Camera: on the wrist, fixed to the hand. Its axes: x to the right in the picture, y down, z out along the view.
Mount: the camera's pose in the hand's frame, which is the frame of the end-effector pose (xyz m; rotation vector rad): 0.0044 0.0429 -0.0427 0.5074 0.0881 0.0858
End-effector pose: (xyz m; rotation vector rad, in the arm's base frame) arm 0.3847 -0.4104 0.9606 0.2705 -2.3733 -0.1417
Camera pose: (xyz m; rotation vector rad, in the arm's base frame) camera 0.4043 -0.3708 1.0022 0.4019 -2.2949 0.5091
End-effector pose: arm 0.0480 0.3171 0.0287 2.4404 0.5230 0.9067
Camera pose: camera 0.0297 0.2974 0.0831 -2.8526 -0.7490 -1.0007
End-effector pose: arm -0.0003 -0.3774 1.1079 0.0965 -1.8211 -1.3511
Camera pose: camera 0.0420 -0.3940 1.1481 0.3354 -2.0280 -0.7885
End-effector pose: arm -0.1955 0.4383 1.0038 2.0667 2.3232 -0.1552
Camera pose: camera -0.1515 0.4515 1.0435 -1.9144 -1.9205 0.5805
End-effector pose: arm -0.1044 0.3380 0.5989 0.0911 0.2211 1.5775
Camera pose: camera -0.1549 0.3386 0.5653 0.4306 0.6916 1.5807
